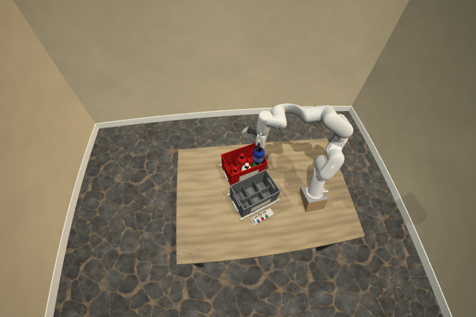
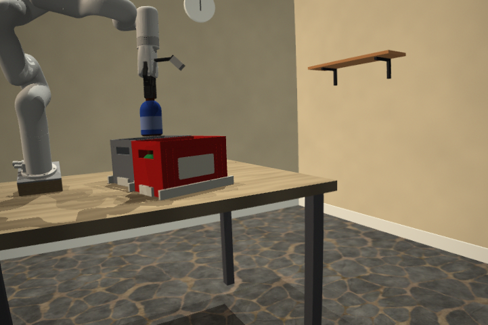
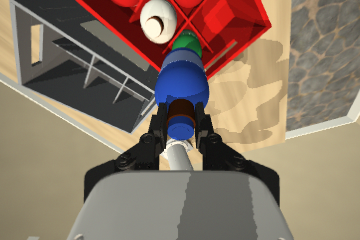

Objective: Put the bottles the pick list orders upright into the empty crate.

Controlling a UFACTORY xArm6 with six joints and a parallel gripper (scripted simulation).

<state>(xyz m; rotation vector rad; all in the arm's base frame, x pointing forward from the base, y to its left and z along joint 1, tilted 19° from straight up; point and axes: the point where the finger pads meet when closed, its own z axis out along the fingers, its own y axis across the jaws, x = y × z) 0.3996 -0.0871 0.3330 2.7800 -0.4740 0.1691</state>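
My gripper is now 70 mm above the blue bottle. The rest, counted from my hand: green-label bottle: 10 mm behind, 10 mm to the right, 250 mm below; white-label bottle: 70 mm ahead, 30 mm to the left, 250 mm below; red crate: 90 mm ahead, 10 mm to the right, 250 mm below.
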